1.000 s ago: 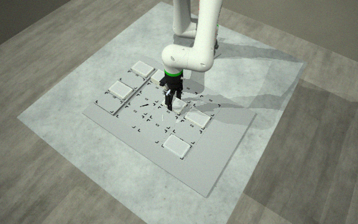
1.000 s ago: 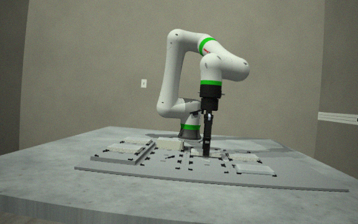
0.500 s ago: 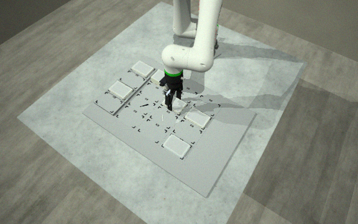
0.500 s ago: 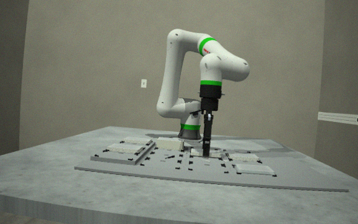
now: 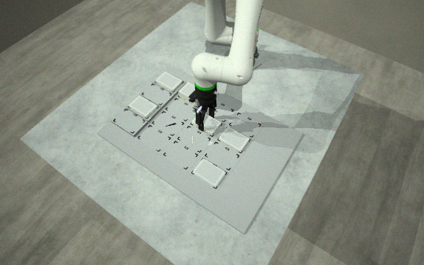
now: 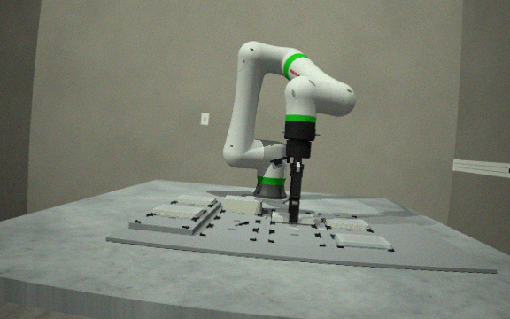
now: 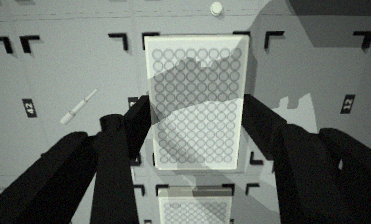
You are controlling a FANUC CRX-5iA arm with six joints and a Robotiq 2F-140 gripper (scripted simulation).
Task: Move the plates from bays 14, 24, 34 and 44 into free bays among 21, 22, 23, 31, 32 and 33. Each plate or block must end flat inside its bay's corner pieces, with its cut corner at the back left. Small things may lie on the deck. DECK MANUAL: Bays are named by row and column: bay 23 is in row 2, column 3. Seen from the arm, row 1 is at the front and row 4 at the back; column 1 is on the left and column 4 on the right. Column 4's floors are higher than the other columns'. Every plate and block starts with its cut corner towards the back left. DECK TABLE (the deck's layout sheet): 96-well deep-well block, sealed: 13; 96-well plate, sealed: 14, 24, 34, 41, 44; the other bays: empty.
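Now: the sealed deep-well block 16 cm to the right of my hand, 11 cm behind it and 1 cm below it. The rest, counted from my hand: plate 21 cm ahead, 16 cm to the left, 3 cm below; then white tip 11 cm ahead, 3 cm below; then thin black stick 14 cm to the right, 11 cm ahead, 3 cm below.
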